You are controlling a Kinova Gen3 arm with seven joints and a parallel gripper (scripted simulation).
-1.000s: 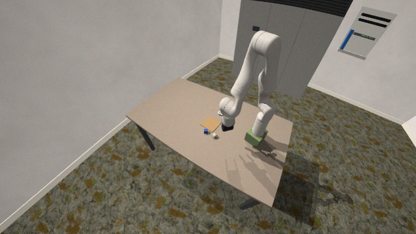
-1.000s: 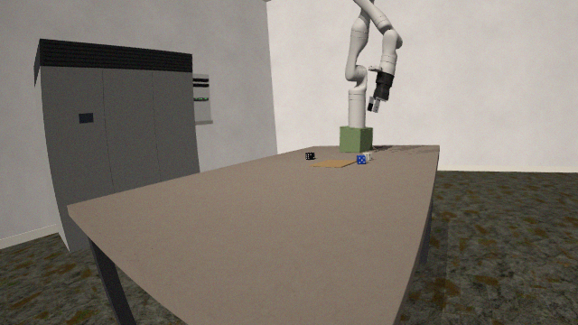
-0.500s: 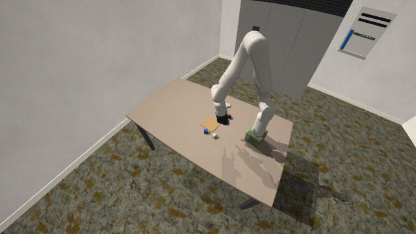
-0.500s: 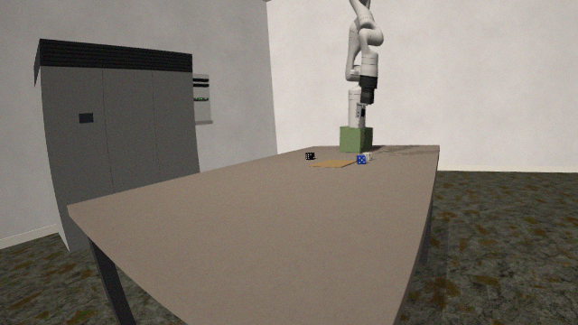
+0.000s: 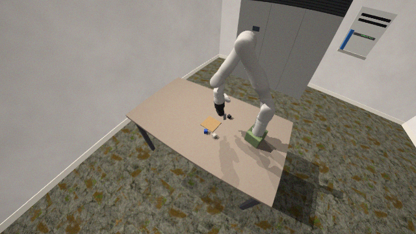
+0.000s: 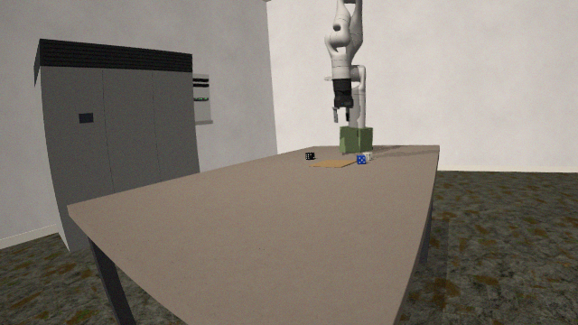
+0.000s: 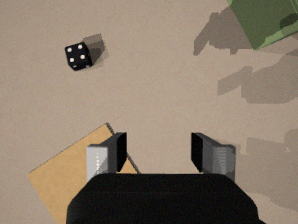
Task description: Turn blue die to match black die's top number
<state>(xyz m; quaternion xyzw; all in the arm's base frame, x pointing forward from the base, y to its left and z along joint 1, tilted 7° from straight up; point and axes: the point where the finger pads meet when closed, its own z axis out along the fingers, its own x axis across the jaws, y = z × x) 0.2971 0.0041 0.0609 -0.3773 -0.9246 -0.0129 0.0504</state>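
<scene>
Now: hand 10 mm past the black die, 160 mm to the left of it and 160 mm above it. Also, from my hand: white die 20 mm ahead, 110 mm to the left, 160 mm below; then tan mat 110 mm ahead, 10 mm to the right, 170 mm below; then blue die 110 mm ahead, 100 mm to the left, 160 mm below.
</scene>
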